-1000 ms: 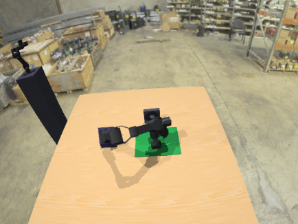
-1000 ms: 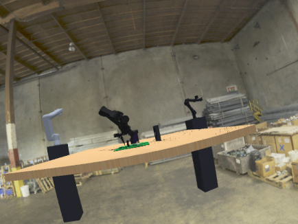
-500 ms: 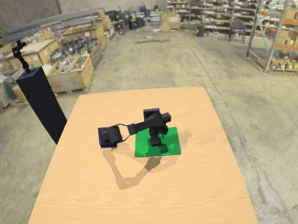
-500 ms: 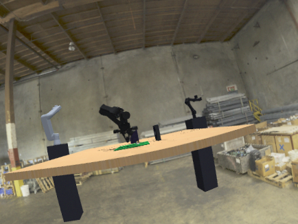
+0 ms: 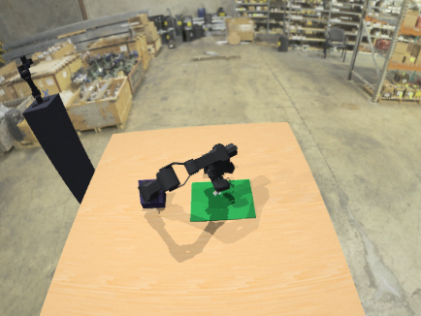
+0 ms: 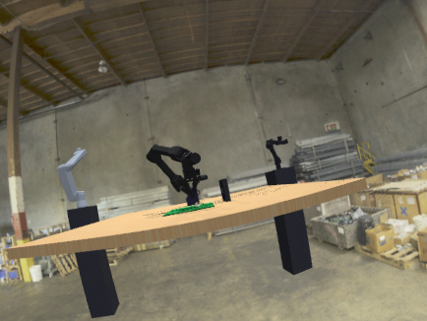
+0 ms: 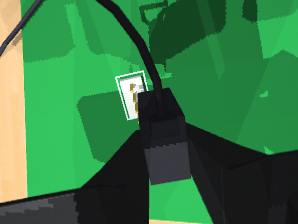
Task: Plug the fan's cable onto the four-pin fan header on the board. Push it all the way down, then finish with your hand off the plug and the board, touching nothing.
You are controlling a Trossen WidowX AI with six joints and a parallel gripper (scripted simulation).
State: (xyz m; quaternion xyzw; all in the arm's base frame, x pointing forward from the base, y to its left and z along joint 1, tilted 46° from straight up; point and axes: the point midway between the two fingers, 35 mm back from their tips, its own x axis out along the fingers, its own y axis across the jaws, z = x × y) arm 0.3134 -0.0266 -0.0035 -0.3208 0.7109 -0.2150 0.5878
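Right now the four-pin header is 1 cm to the left of my gripper tip and 6 cm below it. The rest, counted from my gripper tip: black fan plug: 1 cm ahead, 1 cm above; then green board: 2 cm ahead, 3 cm to the right, 8 cm below; then black fan: 2 cm ahead, 16 cm to the left.
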